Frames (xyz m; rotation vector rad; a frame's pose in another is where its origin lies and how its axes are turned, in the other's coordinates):
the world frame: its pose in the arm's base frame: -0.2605 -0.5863 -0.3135 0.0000 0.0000 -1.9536
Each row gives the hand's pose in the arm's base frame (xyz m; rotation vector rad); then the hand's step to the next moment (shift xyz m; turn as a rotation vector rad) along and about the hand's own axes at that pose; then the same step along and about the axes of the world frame.
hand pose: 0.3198 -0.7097 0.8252 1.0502 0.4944 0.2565
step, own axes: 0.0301 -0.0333 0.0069 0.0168 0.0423 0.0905
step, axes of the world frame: -0.0029 0.0295 -0.0344 0.0155 0.0726 0.0690
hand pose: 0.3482 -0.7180 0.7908 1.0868 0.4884 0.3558
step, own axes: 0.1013 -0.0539 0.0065 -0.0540 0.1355 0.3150
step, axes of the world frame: -0.0554 0.0754 -0.0668 0.1464 0.1884 0.2522
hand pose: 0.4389 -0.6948 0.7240 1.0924 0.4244 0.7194
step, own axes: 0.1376 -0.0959 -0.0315 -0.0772 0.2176 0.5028
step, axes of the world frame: -0.1255 0.0647 -0.0959 0.2251 0.3037 0.4040
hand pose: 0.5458 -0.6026 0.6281 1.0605 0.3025 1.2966
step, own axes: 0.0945 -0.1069 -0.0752 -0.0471 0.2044 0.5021
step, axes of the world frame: -0.1350 -0.0082 -0.0878 0.1927 0.3090 0.4043
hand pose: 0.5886 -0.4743 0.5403 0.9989 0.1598 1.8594
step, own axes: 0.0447 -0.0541 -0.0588 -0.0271 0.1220 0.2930
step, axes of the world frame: -0.0713 -0.0408 -0.0404 0.1142 0.1789 0.2375
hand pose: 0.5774 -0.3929 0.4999 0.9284 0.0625 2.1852
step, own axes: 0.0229 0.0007 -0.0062 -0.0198 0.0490 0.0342
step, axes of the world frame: -0.0092 -0.0197 0.0094 0.0519 0.0214 0.0286
